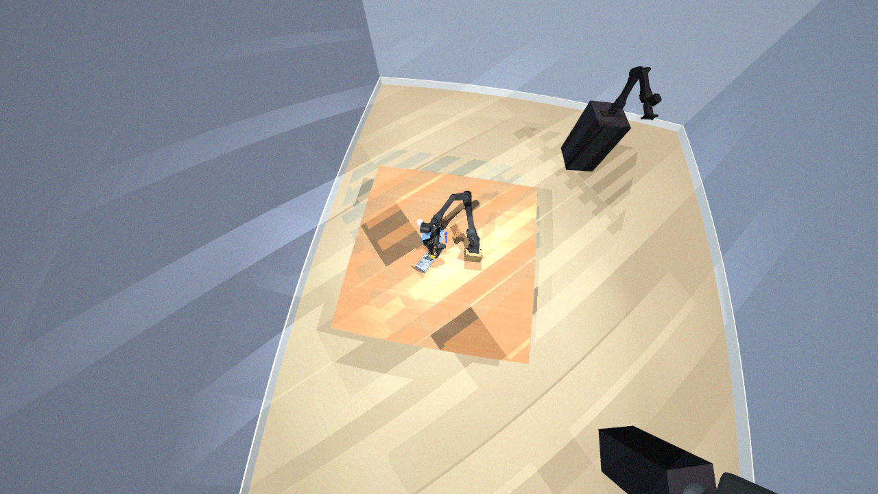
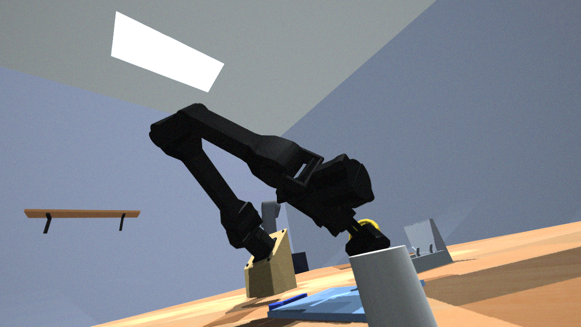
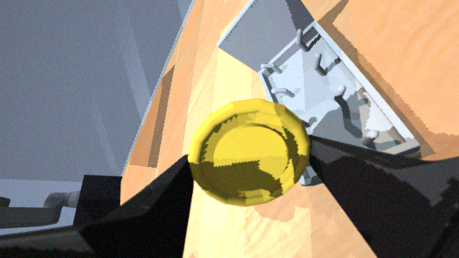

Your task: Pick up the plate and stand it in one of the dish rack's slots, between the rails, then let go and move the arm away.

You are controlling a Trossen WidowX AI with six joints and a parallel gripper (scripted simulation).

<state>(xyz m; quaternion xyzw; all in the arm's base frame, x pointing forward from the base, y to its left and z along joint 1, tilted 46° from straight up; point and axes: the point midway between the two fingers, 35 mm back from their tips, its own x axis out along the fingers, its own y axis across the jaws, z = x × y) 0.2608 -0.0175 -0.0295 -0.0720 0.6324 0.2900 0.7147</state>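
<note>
Now: the grey dish rack 5 cm below my gripper tip, 5 cm ahead of it and 2 cm to the left of it. Also, from my gripper tip: blue spoon: 18 cm to the right, 8 cm behind, 7 cm below; yellow plate: 1 cm to the right.
</note>
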